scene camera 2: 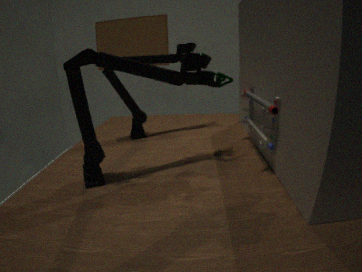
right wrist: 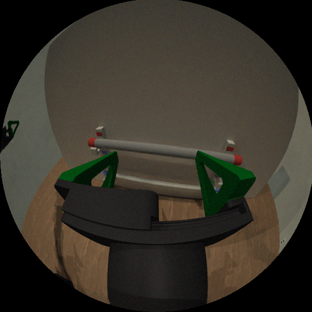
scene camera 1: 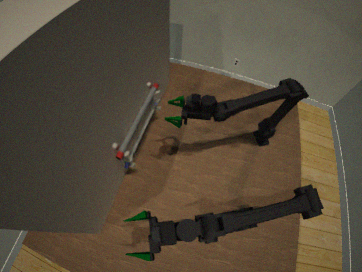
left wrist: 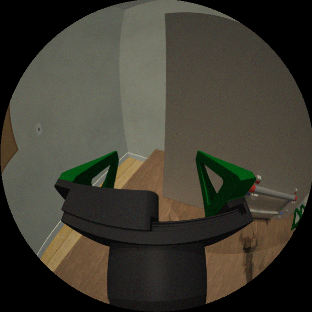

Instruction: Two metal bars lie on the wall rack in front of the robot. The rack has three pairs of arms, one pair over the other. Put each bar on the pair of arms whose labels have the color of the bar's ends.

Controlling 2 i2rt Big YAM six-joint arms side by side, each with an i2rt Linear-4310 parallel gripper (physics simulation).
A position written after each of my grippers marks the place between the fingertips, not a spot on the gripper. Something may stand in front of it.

Note:
In view: my left gripper (left wrist: 156, 155), my right gripper (right wrist: 156, 155), a red-ended grey bar (right wrist: 152, 148) and a grey wall panel (scene camera 1: 80, 80).
The grey wall panel also shows in scene camera 2 (scene camera 2: 302, 59), in the right wrist view (right wrist: 165, 79) and in the left wrist view (left wrist: 221, 98).

